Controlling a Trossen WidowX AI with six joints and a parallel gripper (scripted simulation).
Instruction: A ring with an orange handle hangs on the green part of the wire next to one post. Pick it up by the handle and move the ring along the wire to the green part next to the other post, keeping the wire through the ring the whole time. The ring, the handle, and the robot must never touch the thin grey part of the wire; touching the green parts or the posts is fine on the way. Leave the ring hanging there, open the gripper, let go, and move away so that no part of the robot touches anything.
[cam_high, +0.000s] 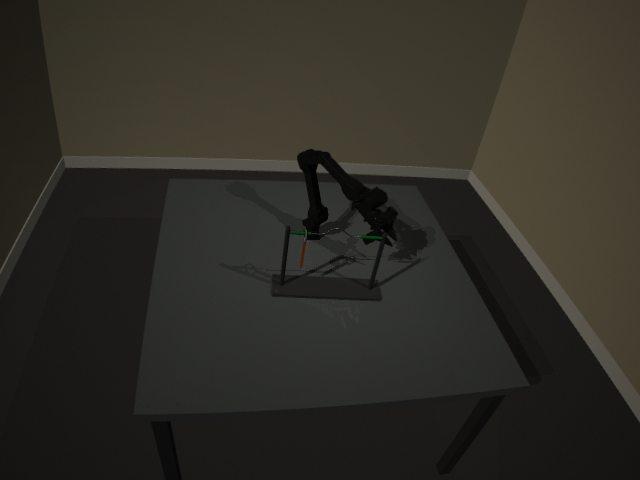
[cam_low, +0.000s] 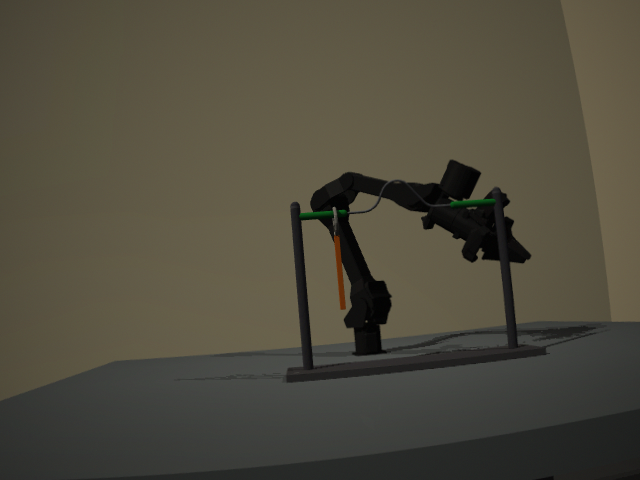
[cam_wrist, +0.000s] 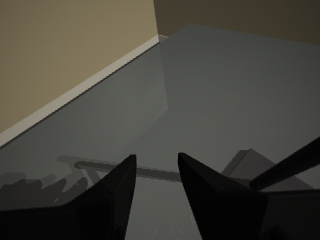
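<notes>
The ring with orange handle lies 37 cm to the right of my gripper tip, 7 cm ahead of it and 4 cm above it.
</notes>
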